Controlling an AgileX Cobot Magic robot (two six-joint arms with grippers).
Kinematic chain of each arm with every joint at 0, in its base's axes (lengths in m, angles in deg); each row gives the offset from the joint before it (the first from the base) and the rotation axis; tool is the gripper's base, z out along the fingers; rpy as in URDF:
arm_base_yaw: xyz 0 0 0.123 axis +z
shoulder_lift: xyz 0 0 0 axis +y
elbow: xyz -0.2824 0 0.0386 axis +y
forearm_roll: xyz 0.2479 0 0.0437 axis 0.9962 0 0.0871
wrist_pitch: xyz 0 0 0 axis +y
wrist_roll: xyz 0.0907 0 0.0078 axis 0.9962 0 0.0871
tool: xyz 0 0 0 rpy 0 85 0
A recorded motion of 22 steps. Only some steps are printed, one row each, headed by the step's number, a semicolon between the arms.
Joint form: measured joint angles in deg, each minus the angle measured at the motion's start. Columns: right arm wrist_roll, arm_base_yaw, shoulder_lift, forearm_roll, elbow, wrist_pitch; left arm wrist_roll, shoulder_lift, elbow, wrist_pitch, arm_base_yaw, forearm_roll.
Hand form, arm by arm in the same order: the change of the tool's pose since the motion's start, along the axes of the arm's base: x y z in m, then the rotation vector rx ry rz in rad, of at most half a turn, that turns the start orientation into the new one. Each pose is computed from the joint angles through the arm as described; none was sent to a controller.
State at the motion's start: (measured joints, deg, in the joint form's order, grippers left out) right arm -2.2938 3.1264 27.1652 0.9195 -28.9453 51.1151; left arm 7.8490 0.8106 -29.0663 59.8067 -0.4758 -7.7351
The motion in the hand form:
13: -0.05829 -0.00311 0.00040 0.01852 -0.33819 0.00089; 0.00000 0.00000 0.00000 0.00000 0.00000 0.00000
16: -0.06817 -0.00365 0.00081 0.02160 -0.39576 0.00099; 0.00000 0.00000 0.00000 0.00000 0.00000 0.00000
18: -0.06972 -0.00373 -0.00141 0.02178 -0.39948 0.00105; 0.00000 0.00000 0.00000 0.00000 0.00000 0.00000
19: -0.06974 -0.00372 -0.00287 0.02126 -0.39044 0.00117; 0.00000 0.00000 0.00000 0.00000 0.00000 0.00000
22: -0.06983 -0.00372 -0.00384 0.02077 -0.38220 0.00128; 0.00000 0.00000 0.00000 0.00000 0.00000 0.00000
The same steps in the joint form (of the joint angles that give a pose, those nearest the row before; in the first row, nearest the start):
13: -0.07 0.00 -22.81 0.06 3.52 -0.11; 0.00 0.00 0.00 0.00 0.00 0.00
16: -0.06 0.00 -26.47 0.06 3.52 0.24; 0.00 0.00 0.00 0.00 0.00 0.00
18: -0.06 0.00 -27.30 0.06 3.92 0.46; 0.00 0.00 0.00 0.00 0.00 0.00
19: -0.07 0.00 -27.35 0.06 4.09 0.86; 0.00 0.00 0.00 0.00 0.00 0.00
22: -0.07 0.00 -27.35 0.06 4.17 1.25; 0.00 0.00 0.00 0.00 0.00 0.00

